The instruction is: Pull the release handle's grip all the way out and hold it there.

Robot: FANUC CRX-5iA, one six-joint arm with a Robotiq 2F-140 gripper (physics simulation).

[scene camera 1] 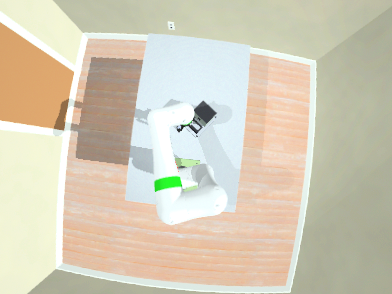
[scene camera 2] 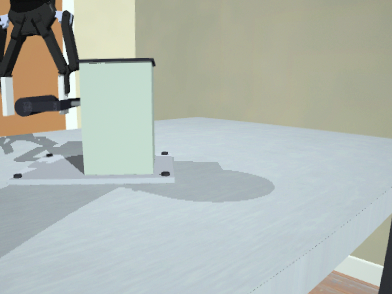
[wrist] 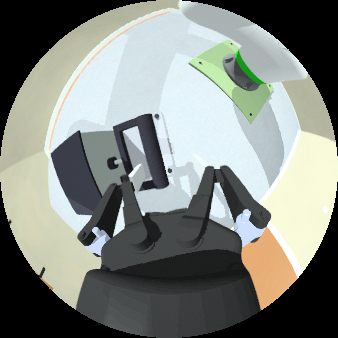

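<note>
The release handle's dark grip (scene camera 2: 37, 105) (wrist: 156, 152) is a thick bar on a U-shaped frame, standing out from the front of an upright pale green housing (scene camera 2: 118, 117) (wrist: 99, 157) with a dark top (scene camera 1: 204, 111). My gripper (scene camera 2: 35, 96) (wrist: 167, 165) is open, pointing down, its white fingertips on either side of the grip, near one end of the bar. One fingertip reaches into the opening between grip and housing; the other is outside the bar. Both appear apart from the grip. In scene camera 1 the arm hides most of the gripper.
The housing stands on a bolted base plate (scene camera 2: 47, 170) on the pale table (scene camera 1: 200, 65) (scene camera 2: 240, 235). A small dark knob (wrist: 112, 163) sits on the housing's front beside the handle. The arm's green mounting plate (scene camera 1: 187, 162) (wrist: 206, 69) is farther off on the table.
</note>
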